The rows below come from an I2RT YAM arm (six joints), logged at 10 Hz.
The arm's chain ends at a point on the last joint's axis. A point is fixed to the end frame.
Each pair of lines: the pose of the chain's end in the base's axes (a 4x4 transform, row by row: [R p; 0 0 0 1], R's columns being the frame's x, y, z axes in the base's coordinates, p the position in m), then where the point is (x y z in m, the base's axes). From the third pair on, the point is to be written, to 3 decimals.
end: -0.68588, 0.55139, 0.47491, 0.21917; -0.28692, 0.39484, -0.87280, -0.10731; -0.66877, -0.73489, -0.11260, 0.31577; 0, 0, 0, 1
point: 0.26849 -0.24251 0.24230
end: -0.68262, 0.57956, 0.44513, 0.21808; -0.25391, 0.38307, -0.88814, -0.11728; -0.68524, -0.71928, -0.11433, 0.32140; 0, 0, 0, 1
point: 0.26390 -0.25332 0.24722
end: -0.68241, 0.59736, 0.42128, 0.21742; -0.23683, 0.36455, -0.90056, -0.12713; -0.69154, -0.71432, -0.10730, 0.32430; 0, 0, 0, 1
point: 0.260 -0.265 0.251
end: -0.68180, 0.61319, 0.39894, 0.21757; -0.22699, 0.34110, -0.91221, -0.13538; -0.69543, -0.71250, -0.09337, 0.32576; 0, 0, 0, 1
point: 0.257 -0.275 0.254
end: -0.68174, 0.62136, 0.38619, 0.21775; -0.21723, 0.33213, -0.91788, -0.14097; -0.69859, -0.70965, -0.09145, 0.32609; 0, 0, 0, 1
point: 0.256 -0.281 0.255
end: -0.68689, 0.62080, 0.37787, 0.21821; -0.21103, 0.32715, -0.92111, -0.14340; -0.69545, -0.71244, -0.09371, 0.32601; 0, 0, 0, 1
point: 0.255 -0.284 0.255
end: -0.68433, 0.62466, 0.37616, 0.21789; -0.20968, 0.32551, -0.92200, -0.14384; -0.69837, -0.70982, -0.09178, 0.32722; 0, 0, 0, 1
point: 0.255 -0.284 0.256
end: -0.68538, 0.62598, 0.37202, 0.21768; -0.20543, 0.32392, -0.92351, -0.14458; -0.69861, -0.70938, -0.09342, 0.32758; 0, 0, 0, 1
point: 0.254 -0.285 0.256
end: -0.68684, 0.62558, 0.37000, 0.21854; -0.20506, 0.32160, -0.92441, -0.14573; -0.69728, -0.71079, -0.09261, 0.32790; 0, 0, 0, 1
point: 0.254 -0.286 0.257
